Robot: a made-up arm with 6 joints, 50 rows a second.
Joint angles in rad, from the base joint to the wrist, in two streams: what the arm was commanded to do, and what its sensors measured. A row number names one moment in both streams.
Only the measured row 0 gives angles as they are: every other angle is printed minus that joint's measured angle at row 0.
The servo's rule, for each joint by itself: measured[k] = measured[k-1] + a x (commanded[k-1-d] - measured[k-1]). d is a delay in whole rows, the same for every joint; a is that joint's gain. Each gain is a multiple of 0.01, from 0.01 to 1. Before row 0 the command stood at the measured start. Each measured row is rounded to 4 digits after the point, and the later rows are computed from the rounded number. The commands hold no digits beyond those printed.
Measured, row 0:
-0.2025 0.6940 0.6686 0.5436 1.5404 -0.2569
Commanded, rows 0 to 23:
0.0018 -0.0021 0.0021 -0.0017 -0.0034 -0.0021
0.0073 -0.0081 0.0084 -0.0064 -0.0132 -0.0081
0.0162 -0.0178 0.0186 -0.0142 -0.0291 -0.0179
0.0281 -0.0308 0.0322 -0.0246 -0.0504 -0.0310
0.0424 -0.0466 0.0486 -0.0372 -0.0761 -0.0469
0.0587 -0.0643 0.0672 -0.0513 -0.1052 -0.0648
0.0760 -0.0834 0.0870 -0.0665 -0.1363 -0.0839
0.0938 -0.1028 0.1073 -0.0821 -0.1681 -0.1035
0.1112 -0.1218 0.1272 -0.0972 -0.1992 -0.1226
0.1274 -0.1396 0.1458 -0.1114 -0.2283 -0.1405
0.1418 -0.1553 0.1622 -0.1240 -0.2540 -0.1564
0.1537 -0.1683 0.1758 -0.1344 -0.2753 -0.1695
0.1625 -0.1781 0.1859 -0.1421 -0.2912 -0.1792
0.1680 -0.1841 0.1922 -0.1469 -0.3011 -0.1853
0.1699 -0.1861 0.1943 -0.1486 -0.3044 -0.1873
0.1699 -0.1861 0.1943 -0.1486 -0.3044 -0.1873
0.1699 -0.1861 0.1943 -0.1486 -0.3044 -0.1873
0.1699 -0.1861 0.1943 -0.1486 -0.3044 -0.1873
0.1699 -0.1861 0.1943 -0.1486 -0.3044 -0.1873
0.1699 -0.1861 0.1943 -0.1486 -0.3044 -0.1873
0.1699 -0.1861 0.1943 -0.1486 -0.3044 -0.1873
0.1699 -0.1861 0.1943 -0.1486 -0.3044 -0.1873
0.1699 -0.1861 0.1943 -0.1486 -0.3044 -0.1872
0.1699 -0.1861 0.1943 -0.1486 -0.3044 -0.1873
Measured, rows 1 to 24:
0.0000 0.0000 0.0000 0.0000 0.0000 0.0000
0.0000 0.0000 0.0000 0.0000 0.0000 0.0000
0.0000 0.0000 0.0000 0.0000 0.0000 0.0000
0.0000 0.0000 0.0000 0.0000 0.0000 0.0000
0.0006 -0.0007 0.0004 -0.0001 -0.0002 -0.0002
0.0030 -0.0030 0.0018 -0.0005 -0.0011 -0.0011
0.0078 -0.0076 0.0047 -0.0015 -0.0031 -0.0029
0.0151 -0.0148 0.0094 -0.0031 -0.0064 -0.0060
0.0249 -0.0247 0.0161 -0.0055 -0.0113 -0.0105
0.0371 -0.0370 0.0248 -0.0087 -0.0179 -0.0165
0.0511 -0.0514 0.0354 -0.0127 -0.0262 -0.0239
0.0665 -0.0673 0.0476 -0.0176 -0.0361 -0.0327
0.0826 -0.0842 0.0611 -0.0232 -0.0475 -0.0426
0.0987 -0.1014 0.0755 -0.0294 -0.0602 -0.0534
0.1142 -0.1181 0.0902 -0.0360 -0.0738 -0.0647
0.1284 -0.1337 0.1048 -0.0429 -0.0879 -0.0762
0.1407 -0.1475 0.1186 -0.0498 -0.1021 -0.0875
0.1505 -0.1588 0.1311 -0.0566 -0.1160 -0.0983
0.1575 -0.1673 0.1418 -0.0630 -0.1292 -0.1081
0.1620 -0.1731 0.1507 -0.0690 -0.1415 -0.1168
0.1648 -0.1771 0.1581 -0.0746 -0.1529 -0.1246
0.1666 -0.1799 0.1643 -0.0798 -0.1635 -0.1315
0.1678 -0.1818 0.1694 -0.0846 -0.1734 -0.1376
0.1686 -0.1831 0.1736 -0.0891 -0.1826 -0.1431
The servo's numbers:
d 4
a 0.36 0.31 0.17 0.07 0.07 0.11

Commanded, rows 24 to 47:
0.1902 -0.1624 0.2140 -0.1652 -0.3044 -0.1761
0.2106 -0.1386 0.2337 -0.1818 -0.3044 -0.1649
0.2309 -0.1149 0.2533 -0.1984 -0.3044 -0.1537
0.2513 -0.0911 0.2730 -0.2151 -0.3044 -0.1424
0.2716 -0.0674 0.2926 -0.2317 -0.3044 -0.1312
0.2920 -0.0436 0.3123 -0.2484 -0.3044 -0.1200
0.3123 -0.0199 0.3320 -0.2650 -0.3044 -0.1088
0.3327 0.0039 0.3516 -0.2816 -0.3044 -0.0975
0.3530 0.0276 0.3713 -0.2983 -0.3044 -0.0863
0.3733 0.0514 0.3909 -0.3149 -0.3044 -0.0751
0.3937 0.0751 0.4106 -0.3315 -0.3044 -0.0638
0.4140 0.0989 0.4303 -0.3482 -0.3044 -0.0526
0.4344 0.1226 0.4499 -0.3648 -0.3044 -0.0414
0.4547 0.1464 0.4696 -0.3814 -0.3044 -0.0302
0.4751 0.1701 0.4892 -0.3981 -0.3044 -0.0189
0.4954 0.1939 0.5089 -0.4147 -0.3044 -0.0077
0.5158 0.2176 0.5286 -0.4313 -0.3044 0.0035
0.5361 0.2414 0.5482 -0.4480 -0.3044 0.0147
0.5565 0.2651 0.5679 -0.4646 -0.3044 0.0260
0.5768 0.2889 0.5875 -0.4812 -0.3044 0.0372
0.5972 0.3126 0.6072 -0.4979 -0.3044 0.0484
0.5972 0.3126 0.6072 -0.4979 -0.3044 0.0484
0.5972 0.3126 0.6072 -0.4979 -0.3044 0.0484
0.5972 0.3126 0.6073 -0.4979 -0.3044 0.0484
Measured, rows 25 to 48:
0.1691 -0.1840 0.1771 -0.0933 -0.1911 -0.1480
0.1694 -0.1847 0.1800 -0.0972 -0.1990 -0.1523
0.1696 -0.1851 0.1824 -0.1008 -0.2064 -0.1561
0.1697 -0.1854 0.1844 -0.1041 -0.2133 -0.1595
0.1771 -0.1783 0.1894 -0.1084 -0.2197 -0.1613
0.1892 -0.1660 0.1969 -0.1135 -0.2256 -0.1617
0.2042 -0.1502 0.2065 -0.1194 -0.2311 -0.1608
0.2212 -0.1319 0.2178 -0.1261 -0.2362 -0.1588
0.2393 -0.1119 0.2305 -0.1335 -0.2410 -0.1558
0.2583 -0.0907 0.2444 -0.1415 -0.2454 -0.1519
0.2777 -0.0688 0.2593 -0.1501 -0.2495 -0.1472
0.2975 -0.0463 0.2750 -0.1593 -0.2533 -0.1417
0.3175 -0.0234 0.2914 -0.1690 -0.2569 -0.1356
0.3376 -0.0002 0.3083 -0.1792 -0.2602 -0.1289
0.3578 0.0231 0.3257 -0.1899 -0.2633 -0.1217
0.3780 0.0466 0.3435 -0.2010 -0.2662 -0.1141
0.3983 0.0702 0.3616 -0.2125 -0.2689 -0.1061
0.4186 0.0938 0.3800 -0.2243 -0.2714 -0.0978
0.4389 0.1175 0.3986 -0.2365 -0.2737 -0.0891
0.4592 0.1412 0.4174 -0.2490 -0.2758 -0.0801
0.4796 0.1649 0.4363 -0.2618 -0.2778 -0.0709
0.4999 0.1886 0.4553 -0.2748 -0.2797 -0.0615
0.5203 0.2123 0.4744 -0.2881 -0.2814 -0.0519
0.5406 0.2360 0.4936 -0.3016 -0.2830 -0.0421

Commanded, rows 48 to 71:
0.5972 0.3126 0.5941 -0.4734 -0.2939 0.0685
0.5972 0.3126 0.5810 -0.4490 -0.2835 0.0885
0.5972 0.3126 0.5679 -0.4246 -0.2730 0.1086
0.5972 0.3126 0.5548 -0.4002 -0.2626 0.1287
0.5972 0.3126 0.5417 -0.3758 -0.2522 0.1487
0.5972 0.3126 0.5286 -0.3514 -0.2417 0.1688
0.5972 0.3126 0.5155 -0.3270 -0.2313 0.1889
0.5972 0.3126 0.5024 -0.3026 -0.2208 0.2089
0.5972 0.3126 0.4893 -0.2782 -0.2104 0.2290
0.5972 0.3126 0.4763 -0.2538 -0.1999 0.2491
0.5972 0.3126 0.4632 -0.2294 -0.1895 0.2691
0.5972 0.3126 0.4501 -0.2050 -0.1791 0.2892
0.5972 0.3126 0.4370 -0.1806 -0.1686 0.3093
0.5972 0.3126 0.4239 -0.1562 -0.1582 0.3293
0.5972 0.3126 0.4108 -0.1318 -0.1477 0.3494
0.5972 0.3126 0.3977 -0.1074 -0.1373 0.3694
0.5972 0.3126 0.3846 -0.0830 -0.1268 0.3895
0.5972 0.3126 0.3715 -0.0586 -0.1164 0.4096
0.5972 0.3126 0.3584 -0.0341 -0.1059 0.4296
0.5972 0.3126 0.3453 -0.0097 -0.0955 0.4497
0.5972 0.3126 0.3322 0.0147 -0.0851 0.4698
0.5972 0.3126 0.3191 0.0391 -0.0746 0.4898
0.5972 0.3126 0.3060 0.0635 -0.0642 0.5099
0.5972 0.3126 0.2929 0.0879 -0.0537 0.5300
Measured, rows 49 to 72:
0.5610 0.2597 0.5129 -0.3153 -0.2845 -0.0321
0.5740 0.2761 0.5289 -0.3281 -0.2859 -0.0232
0.5824 0.2874 0.5422 -0.3400 -0.2872 -0.0153
0.5877 0.2952 0.5533 -0.3511 -0.2884 -0.0083
0.5911 0.3006 0.5602 -0.3597 -0.2888 0.0001
0.5933 0.3043 0.5637 -0.3660 -0.2884 0.0098
0.5947 0.3069 0.5644 -0.3701 -0.2873 0.0207
0.5956 0.3087 0.5628 -0.3722 -0.2856 0.0326
0.5962 0.3099 0.5592 -0.3725 -0.2833 0.0454
0.5966 0.3107 0.5540 -0.3710 -0.2804 0.0590
0.5968 0.3113 0.5475 -0.3679 -0.2770 0.0733
0.5969 0.3117 0.5398 -0.3633 -0.2731 0.0882
0.5970 0.3120 0.5312 -0.3573 -0.2687 0.1037
0.5971 0.3122 0.5219 -0.3501 -0.2639 0.1197
0.5971 0.3123 0.5119 -0.3417 -0.2587 0.1361
0.5971 0.3124 0.5014 -0.3321 -0.2531 0.1529
0.5971 0.3125 0.4905 -0.3215 -0.2472 0.1701
0.5971 0.3125 0.4792 -0.3099 -0.2410 0.1876
0.5971 0.3125 0.4676 -0.2974 -0.2345 0.2054
0.5971 0.3125 0.4557 -0.2841 -0.2277 0.2234
0.5971 0.3125 0.4436 -0.2700 -0.2206 0.2417
0.5971 0.3125 0.4313 -0.2552 -0.2133 0.2602
0.5971 0.3125 0.4189 -0.2397 -0.2058 0.2788
0.5971 0.3125 0.4064 -0.2236 -0.1981 0.2976

